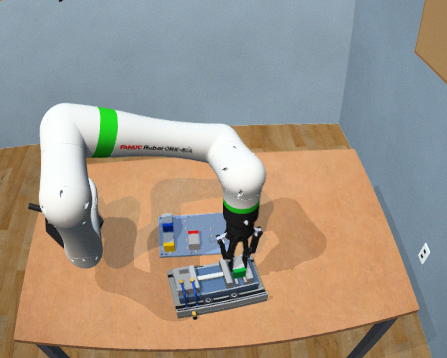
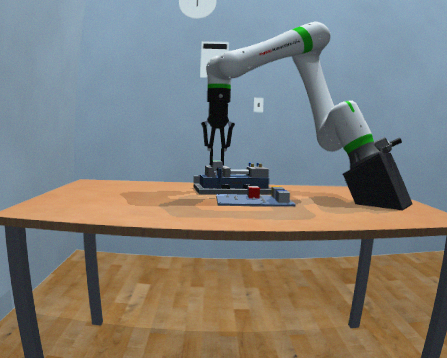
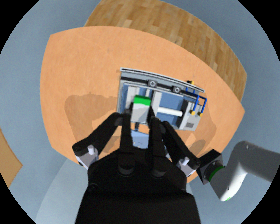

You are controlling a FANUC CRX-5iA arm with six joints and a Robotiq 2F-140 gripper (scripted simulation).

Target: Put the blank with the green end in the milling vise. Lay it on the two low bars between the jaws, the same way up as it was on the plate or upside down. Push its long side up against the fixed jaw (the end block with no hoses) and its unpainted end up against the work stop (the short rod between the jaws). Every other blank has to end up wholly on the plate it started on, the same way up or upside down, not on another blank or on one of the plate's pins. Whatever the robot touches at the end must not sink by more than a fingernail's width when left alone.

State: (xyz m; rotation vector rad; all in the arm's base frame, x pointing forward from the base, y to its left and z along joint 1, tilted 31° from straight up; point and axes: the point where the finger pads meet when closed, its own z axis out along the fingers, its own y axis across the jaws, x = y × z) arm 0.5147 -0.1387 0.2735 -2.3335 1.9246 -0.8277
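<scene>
Right now the green-ended blank is 30 mm below my hand. Round my hand: hosed end block (170 mm behind, 60 mm below, 20 mm to the right); then grey jaw block (60 mm below, 40 mm behind); then fixed jaw (60 mm below, 30 mm ahead).
</scene>
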